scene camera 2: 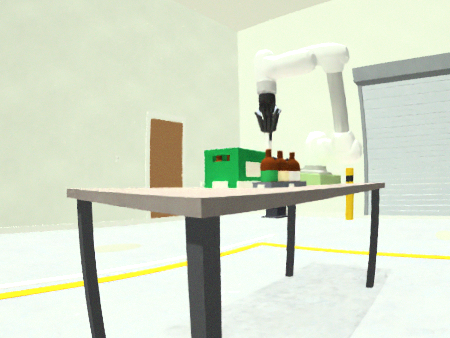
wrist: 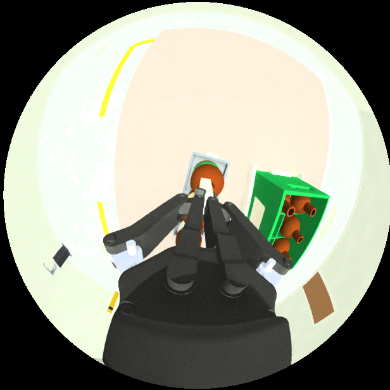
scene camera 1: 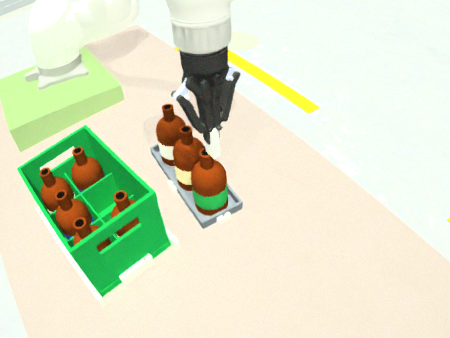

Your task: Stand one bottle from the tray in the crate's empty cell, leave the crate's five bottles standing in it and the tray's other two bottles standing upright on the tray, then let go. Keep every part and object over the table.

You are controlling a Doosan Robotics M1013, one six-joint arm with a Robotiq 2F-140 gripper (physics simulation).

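Frame: origin at the arm's base, x ahead, y left, z up, level; centimetres.
Seen in the pictures: gripper, fingertip midpoint: (scene camera 2: 268, 148) (scene camera 1: 213, 153); arm's base, origin of the base link: (scene camera 2: 315, 173) (scene camera 1: 61, 71).
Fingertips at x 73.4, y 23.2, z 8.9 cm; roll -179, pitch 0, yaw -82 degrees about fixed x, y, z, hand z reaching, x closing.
Pixels of each thing's middle, then the offset from my fingertips to it.
- grey tray, body centre: (scene camera 1: 192, 175) (scene camera 2: 281, 184) dx -9.7, dy -1.5, dz -14.7 cm
- green-label bottle, body centre: (scene camera 1: 208, 179) (scene camera 2: 268, 167) dx -1.0, dy -1.0, dz -7.7 cm
- yellow-label bottle, body centre: (scene camera 1: 189, 155) (scene camera 2: 280, 168) dx -9.4, dy -1.6, dz -7.8 cm
- white-label bottle, body centre: (scene camera 1: 171, 132) (scene camera 2: 292, 168) dx -18.9, dy -1.9, dz -7.8 cm
- green crate, body centre: (scene camera 1: 90, 207) (scene camera 2: 237, 169) dx -6.1, dy -26.1, dz -7.2 cm
My gripper (scene camera 1: 213, 142) (scene camera 2: 270, 141) (wrist: 203, 185) is shut and empty, pointing down with its pale fingertips above the tray's bottle row. Three brown bottles stand upright on the grey tray (scene camera 1: 235, 208) (scene camera 2: 280, 184): a green-label bottle (scene camera 1: 209, 177) (scene camera 2: 269, 164) (wrist: 199, 174) at the near end, a yellow-label bottle (scene camera 1: 186, 156) in the middle and a white-label bottle (scene camera 1: 169, 131) (scene camera 2: 293, 164) at the far end. The fingers partly hide the row in the wrist view. The green crate (scene camera 1: 132, 255) (scene camera 2: 220, 172) holds five standing bottles; its empty cell (scene camera 1: 101, 192) is the middle one on the tray side.
The crate stands beside the tray on the table (scene camera 1: 300, 250) (scene camera 2: 150, 197), with a gap between them. The arm's light green base block (scene camera 1: 65, 110) (scene camera 2: 322, 178) is at the table's far end. Yellow floor lines run beyond the table's edge.
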